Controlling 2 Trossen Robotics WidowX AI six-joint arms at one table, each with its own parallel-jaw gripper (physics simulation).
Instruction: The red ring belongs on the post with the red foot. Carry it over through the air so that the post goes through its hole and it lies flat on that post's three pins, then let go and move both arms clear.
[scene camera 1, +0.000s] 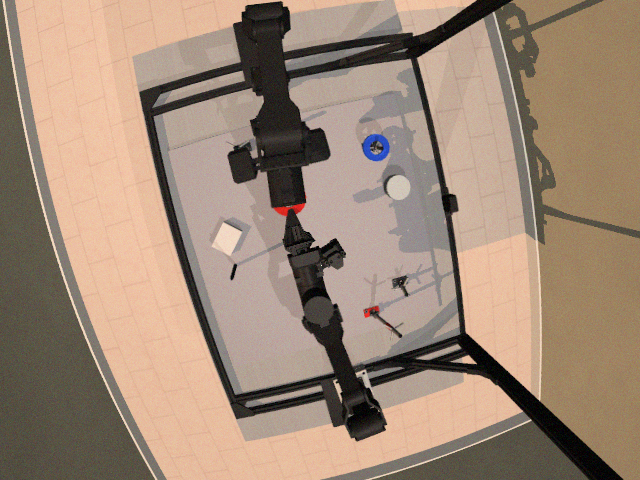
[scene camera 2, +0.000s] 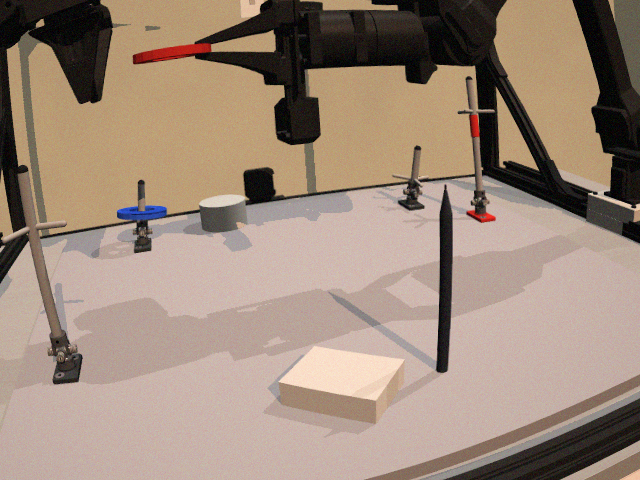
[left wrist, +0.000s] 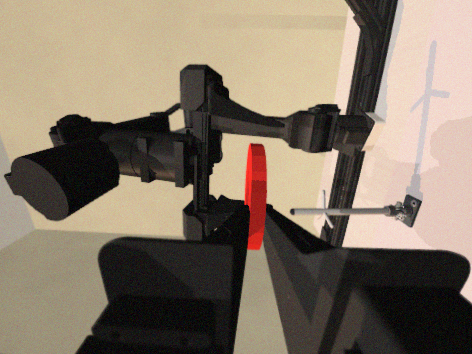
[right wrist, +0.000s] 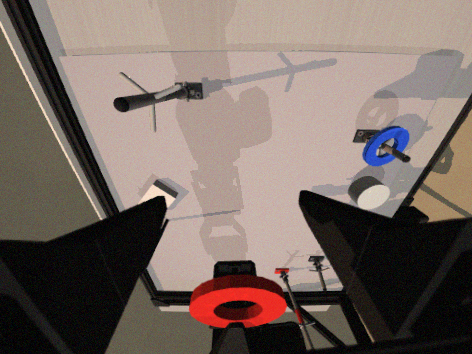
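The red ring is high above the table, nearly level in scene camera 2. My left gripper is shut on its rim, and the ring's hole shows in the right wrist view. My right gripper is open and empty, a little apart from the ring; its fingers are hidden under its arm in scene camera 1. The post with the red foot leans slightly, has a red band below its pins, and carries no ring.
A blue ring sits on a short post near a grey cylinder. A short black-footed post stands near the red-footed one. A tall post, a beige block and an upright black stick stand elsewhere.
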